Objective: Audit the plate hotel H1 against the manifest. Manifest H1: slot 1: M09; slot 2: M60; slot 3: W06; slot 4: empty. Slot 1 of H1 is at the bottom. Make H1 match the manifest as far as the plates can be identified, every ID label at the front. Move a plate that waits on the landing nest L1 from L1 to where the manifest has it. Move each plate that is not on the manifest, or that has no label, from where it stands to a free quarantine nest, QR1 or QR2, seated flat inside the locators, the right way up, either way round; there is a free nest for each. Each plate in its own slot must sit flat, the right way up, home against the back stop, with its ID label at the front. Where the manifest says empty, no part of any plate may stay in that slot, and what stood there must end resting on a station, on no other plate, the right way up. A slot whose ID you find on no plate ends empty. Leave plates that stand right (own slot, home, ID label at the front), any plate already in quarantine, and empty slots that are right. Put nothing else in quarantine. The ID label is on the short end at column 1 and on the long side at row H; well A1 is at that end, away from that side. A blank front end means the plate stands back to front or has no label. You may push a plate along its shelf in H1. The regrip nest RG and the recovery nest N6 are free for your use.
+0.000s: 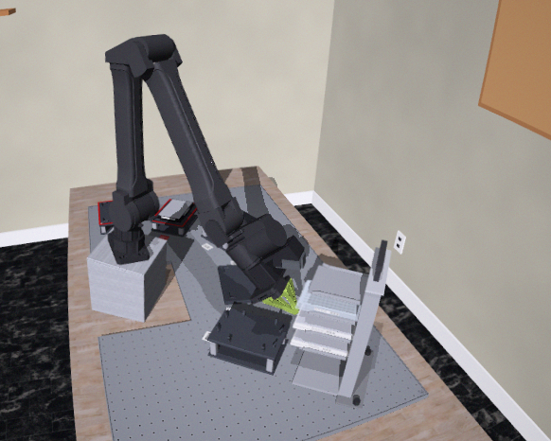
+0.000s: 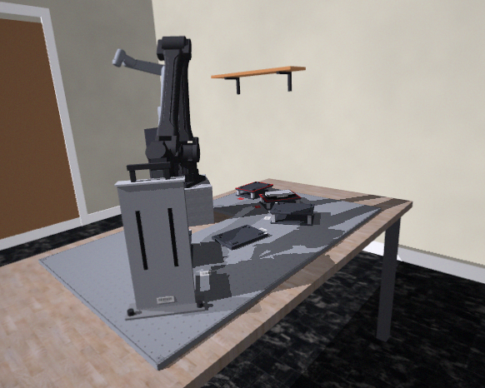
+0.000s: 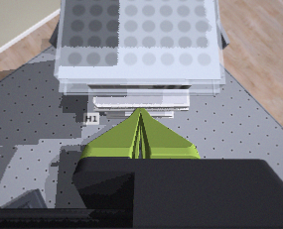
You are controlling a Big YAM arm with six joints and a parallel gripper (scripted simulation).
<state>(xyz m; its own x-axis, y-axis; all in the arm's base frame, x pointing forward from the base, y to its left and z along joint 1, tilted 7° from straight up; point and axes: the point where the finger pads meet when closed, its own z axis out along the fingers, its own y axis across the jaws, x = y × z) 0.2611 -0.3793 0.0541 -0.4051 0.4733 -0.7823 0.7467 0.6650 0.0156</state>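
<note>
The clear plate is 5 cm to the right of my hand, 5 cm ahead of it and 5 cm above it. Also, from my hand: hotel back panel: 11 cm to the right, 10 cm ahead, 1 cm below; h1 tag: 16 cm below, 9 cm ahead, 5 cm to the left.
</note>
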